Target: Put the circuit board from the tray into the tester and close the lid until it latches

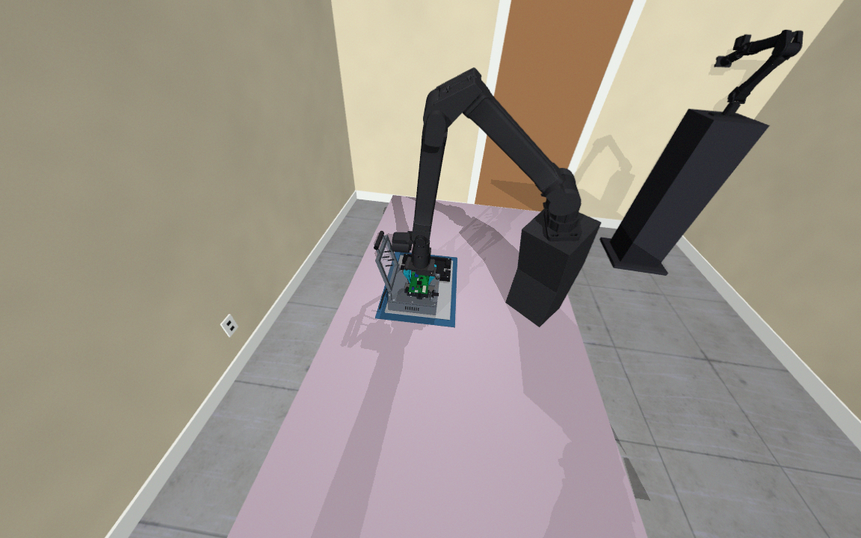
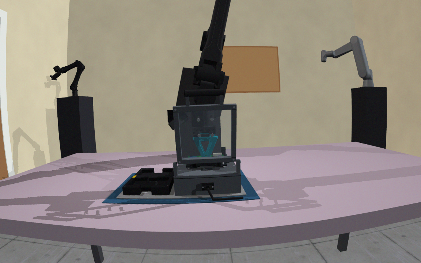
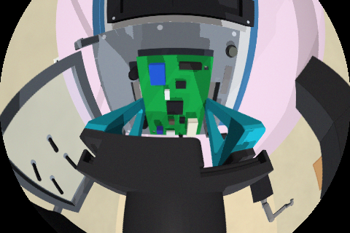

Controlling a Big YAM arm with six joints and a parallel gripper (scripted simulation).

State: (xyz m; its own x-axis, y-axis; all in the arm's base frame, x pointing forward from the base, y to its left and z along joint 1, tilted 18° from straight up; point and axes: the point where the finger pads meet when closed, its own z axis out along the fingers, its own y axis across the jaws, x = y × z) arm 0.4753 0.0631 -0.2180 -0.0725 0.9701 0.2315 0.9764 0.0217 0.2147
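My hand is right at the green circuit board. From my hand the other things lie so: pin plate (1 cm to the left, 2 cm below); then lid (12 cm ahead, 1 cm to the left, 9 cm above).
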